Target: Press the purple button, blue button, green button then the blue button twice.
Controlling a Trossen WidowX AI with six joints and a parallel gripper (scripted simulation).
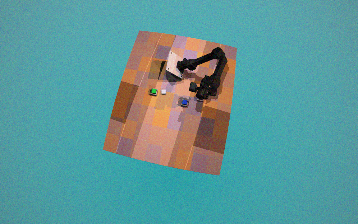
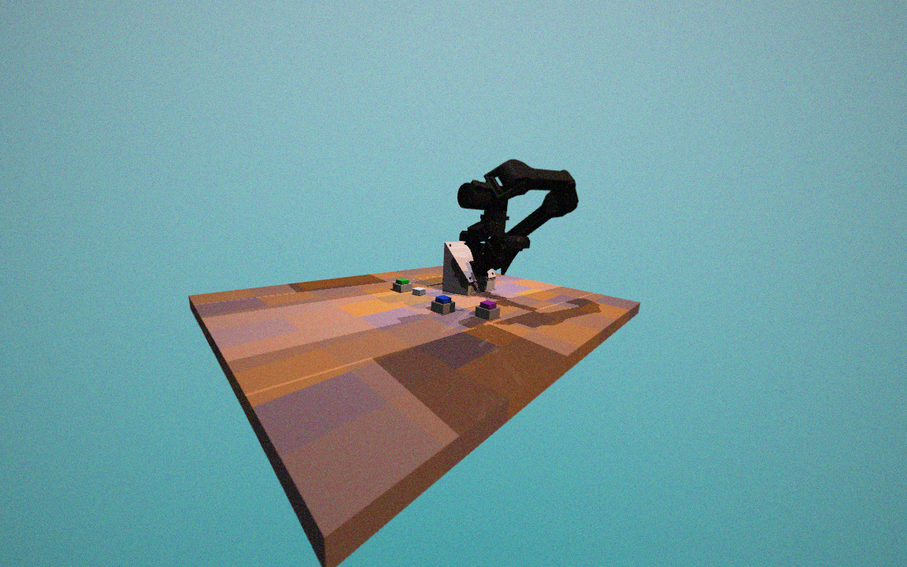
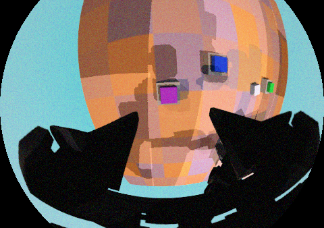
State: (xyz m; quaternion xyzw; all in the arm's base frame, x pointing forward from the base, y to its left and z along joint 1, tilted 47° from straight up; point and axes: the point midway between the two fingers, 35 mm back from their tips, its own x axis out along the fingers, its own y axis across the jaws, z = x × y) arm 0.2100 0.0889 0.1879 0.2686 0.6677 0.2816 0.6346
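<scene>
Right now my gripper tip is 90 mm above the purple button. The rest, counted from my gripper tip: green button: 350 mm to the right, 90 mm below, 20 mm ahead; blue button: 110 mm to the right, 90 mm below, 60 mm ahead; small white block: 280 mm to the right, 110 mm below.
</scene>
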